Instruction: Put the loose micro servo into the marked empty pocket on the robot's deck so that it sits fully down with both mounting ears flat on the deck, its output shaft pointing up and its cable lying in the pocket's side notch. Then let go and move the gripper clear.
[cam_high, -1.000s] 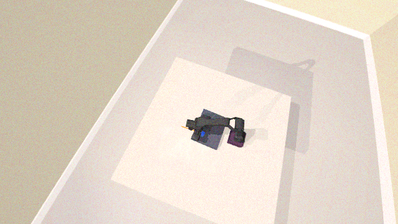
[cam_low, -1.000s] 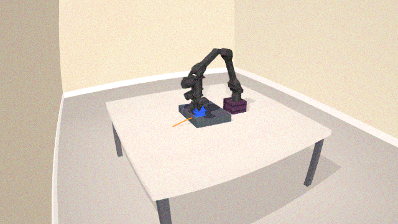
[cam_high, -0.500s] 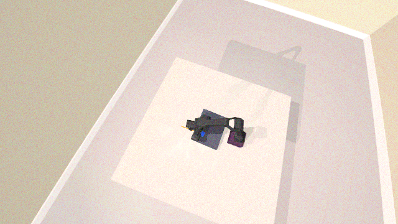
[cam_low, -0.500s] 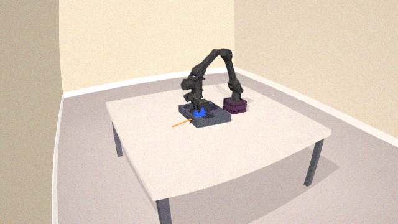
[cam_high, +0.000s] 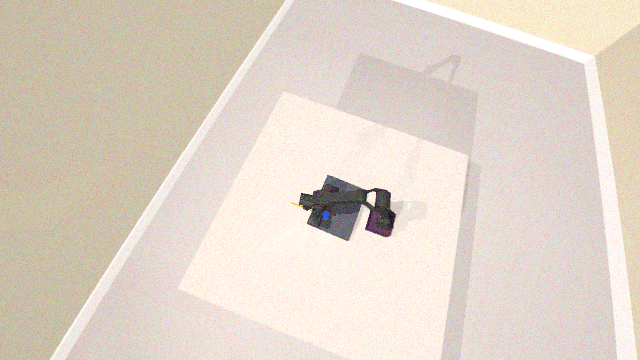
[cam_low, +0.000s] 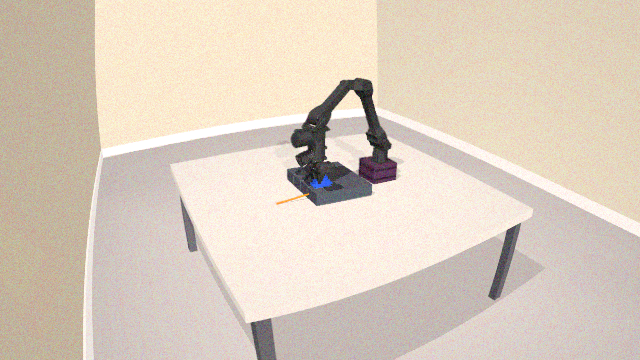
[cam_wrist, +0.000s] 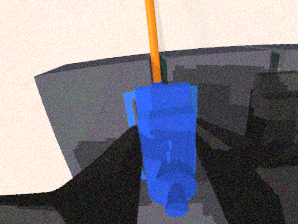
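Now: gripper tip 13 cm past the grey deck, 5 cm to the left of it and 4 cm above it.
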